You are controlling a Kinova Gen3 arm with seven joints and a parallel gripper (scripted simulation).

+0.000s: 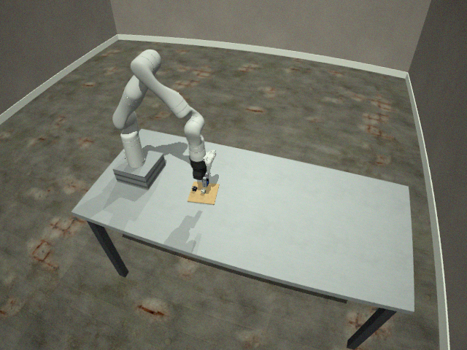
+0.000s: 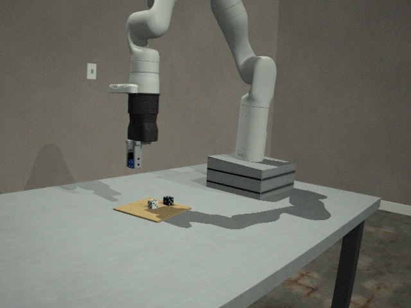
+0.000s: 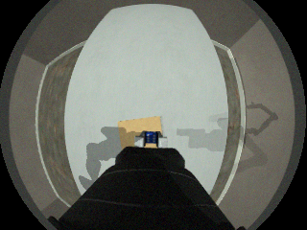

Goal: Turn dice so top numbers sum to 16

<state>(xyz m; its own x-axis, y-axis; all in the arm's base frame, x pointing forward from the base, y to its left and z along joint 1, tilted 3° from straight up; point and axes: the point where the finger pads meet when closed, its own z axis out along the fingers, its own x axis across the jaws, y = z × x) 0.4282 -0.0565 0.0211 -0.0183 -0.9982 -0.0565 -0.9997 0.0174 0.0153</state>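
Right now the white die is 30 mm behind my hand, 30 mm to the left of it and 110 mm below it. From my hand the other things lie so: tan mat 30 mm behind, 30 mm to the left, 120 mm below; then blue die 10 mm below; then black die 90 mm behind, 40 mm to the left, 110 mm below.
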